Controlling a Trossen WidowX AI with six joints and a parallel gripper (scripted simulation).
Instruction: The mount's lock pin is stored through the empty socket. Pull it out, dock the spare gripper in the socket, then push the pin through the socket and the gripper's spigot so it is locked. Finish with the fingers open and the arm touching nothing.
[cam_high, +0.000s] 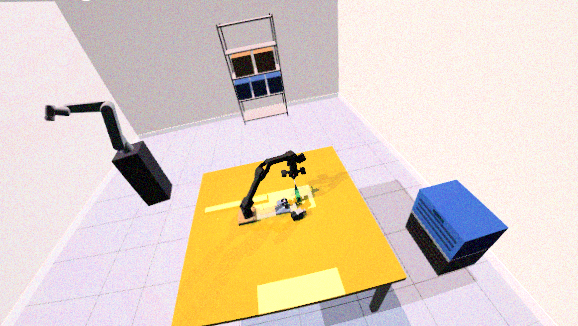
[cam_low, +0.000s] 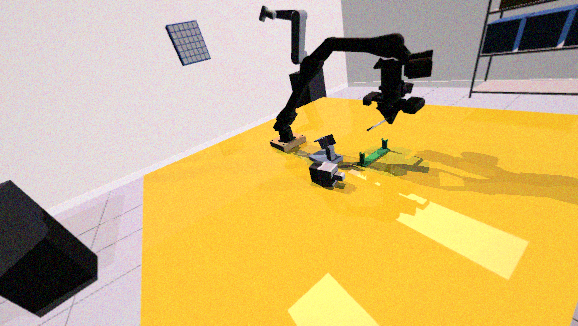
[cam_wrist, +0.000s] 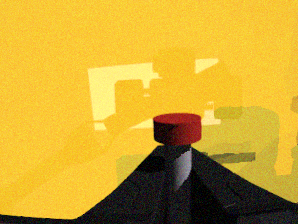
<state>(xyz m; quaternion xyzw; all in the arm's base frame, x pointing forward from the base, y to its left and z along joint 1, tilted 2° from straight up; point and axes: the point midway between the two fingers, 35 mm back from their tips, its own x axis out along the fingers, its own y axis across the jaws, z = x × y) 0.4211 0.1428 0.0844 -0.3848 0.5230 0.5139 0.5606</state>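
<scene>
The green cradle lies 10 cm to the right of my gripper tip, 6 cm below it and 1 cm behind it. The rest, counted from my gripper tip: spare gripper: 29 cm to the right, 7 cm behind, 6 cm below; then mount: 19 cm to the right, 15 cm behind, 3 cm below.
</scene>
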